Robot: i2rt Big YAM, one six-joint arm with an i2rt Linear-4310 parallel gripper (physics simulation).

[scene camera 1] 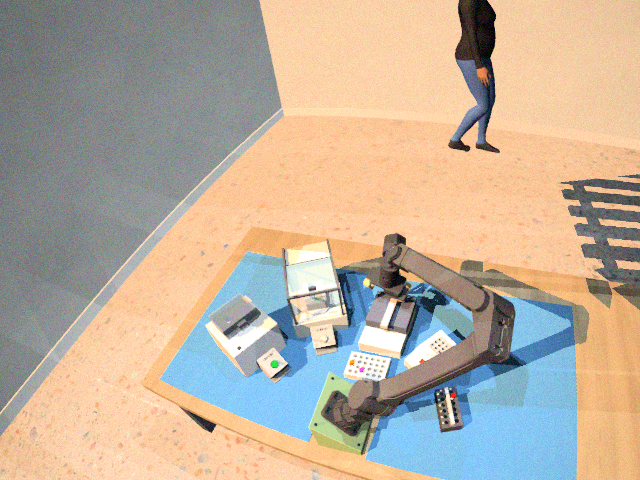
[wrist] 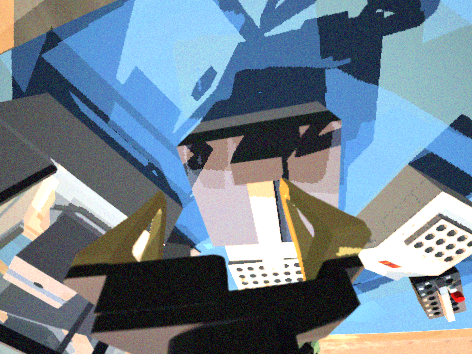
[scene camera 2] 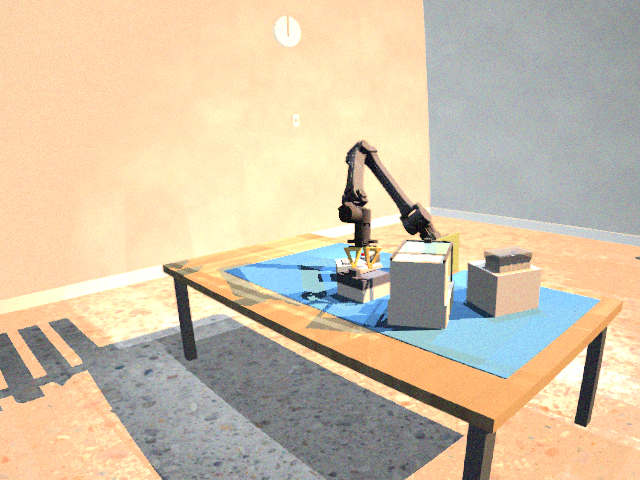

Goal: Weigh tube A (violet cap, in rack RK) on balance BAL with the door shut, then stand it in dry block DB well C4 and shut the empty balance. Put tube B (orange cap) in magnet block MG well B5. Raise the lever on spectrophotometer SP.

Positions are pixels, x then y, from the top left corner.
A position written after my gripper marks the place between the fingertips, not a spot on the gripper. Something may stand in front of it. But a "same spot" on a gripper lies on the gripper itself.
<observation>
My gripper shows in scene camera 1, in the wrist view and in scene camera 2 [361, 268]. The same spot on my gripper: [scene camera 1: 393, 287] is [wrist: 296, 337].
</observation>
